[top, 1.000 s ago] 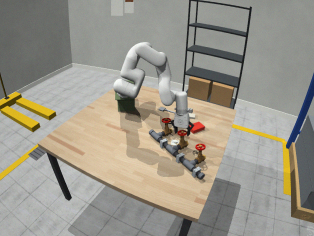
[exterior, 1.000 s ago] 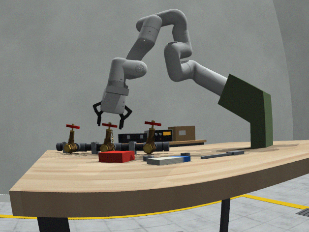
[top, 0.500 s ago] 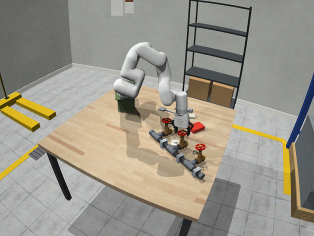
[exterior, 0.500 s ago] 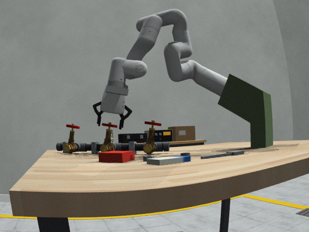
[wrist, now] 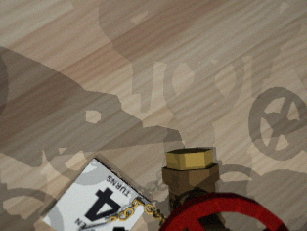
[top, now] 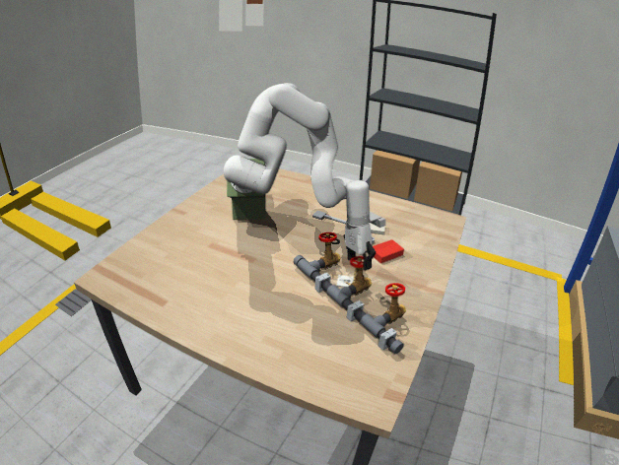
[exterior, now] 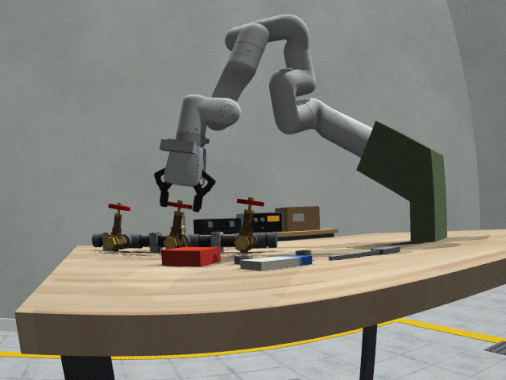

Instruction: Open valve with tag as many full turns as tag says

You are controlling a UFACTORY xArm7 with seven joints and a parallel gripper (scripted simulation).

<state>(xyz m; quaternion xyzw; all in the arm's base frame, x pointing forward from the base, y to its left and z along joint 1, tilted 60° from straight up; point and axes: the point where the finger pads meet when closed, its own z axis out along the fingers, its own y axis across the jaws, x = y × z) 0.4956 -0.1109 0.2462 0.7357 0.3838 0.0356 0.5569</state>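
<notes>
Now: the white tag 12 cm below my hand, 5 cm behind it and 4 cm to the left of it. From my hand the other things lie so: red block: 24 cm to the left, 11 cm below, 11 cm ahead; then grey wrench: 47 cm to the left, 16 cm behind, 12 cm below; then blue flat tool: 42 cm to the left, 12 cm below, 4 cm ahead.
</notes>
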